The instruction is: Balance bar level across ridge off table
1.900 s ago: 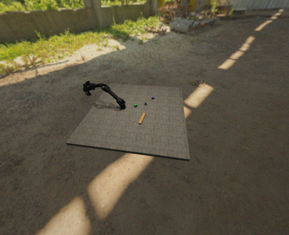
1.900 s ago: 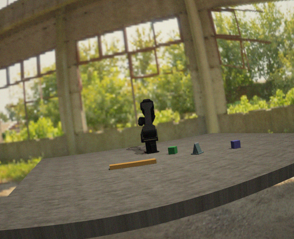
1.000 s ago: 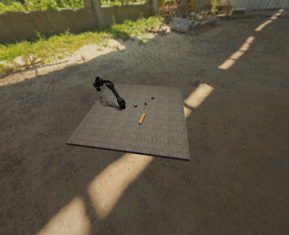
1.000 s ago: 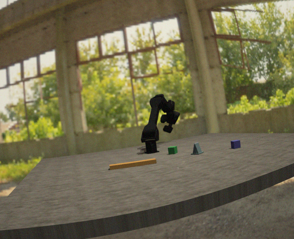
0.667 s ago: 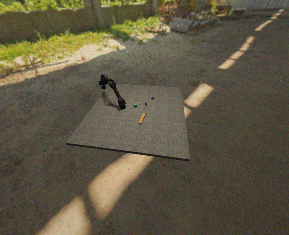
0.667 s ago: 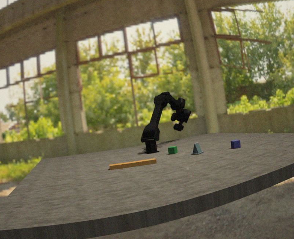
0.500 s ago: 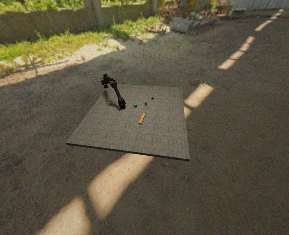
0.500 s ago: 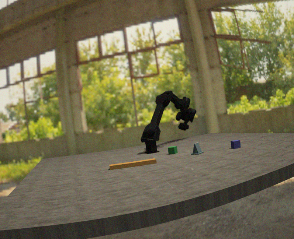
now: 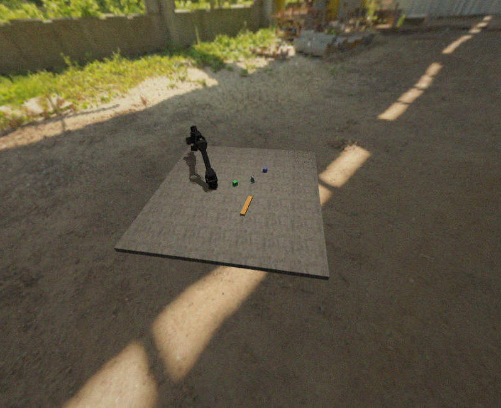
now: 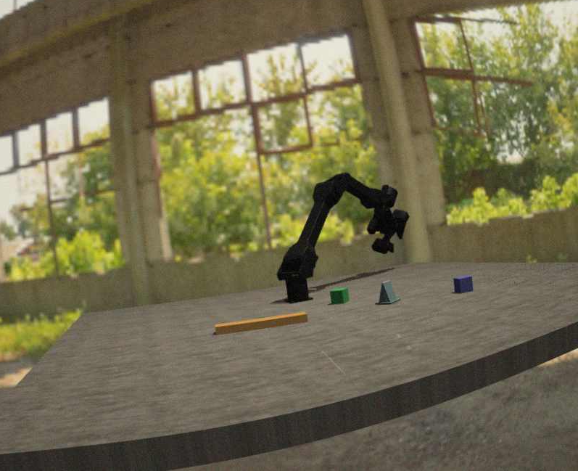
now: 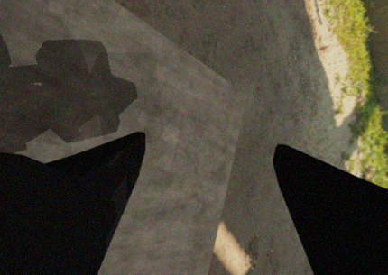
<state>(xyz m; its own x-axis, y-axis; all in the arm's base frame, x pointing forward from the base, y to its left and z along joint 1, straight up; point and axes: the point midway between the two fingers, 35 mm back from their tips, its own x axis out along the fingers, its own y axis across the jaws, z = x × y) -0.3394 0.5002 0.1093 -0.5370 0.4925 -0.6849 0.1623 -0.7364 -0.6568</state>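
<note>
My gripper tip is now 700 mm to the left of the bar, 670 mm short of it and 80 mm above it. The rest, counted from my gripper tip: green cube (530 mm ahead, 470 mm to the right, 70 mm below); blue cube (760 mm ahead, 250 mm to the right, 70 mm below).
</note>
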